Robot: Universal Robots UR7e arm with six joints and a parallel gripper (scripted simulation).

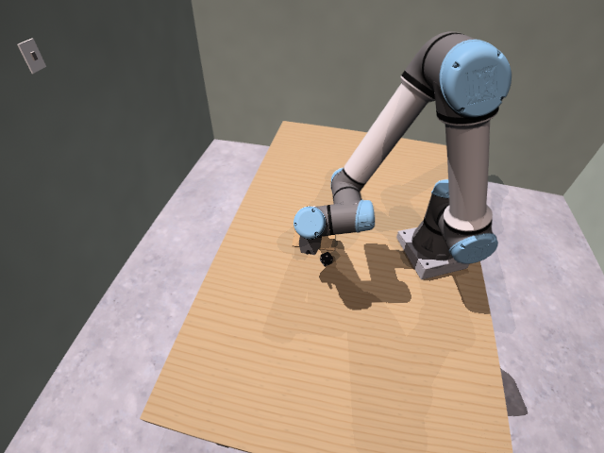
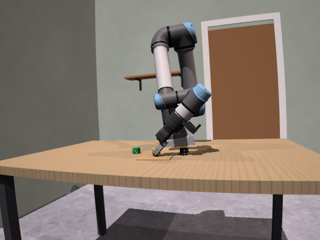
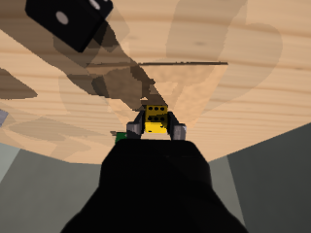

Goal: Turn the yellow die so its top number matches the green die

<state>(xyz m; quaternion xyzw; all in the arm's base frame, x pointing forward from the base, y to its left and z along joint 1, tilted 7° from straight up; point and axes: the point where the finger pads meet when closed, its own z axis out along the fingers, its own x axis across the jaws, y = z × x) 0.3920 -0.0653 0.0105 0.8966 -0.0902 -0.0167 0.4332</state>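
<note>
The tan mat lies 10 mm to the right of my hand and 30 mm below it. Round my hand: green die 100 mm behind, 120 mm to the right, 20 mm below; then yellow die 10 mm to the right, 10 mm below; then black die 30 mm behind, 110 mm to the left, 20 mm below.
</note>
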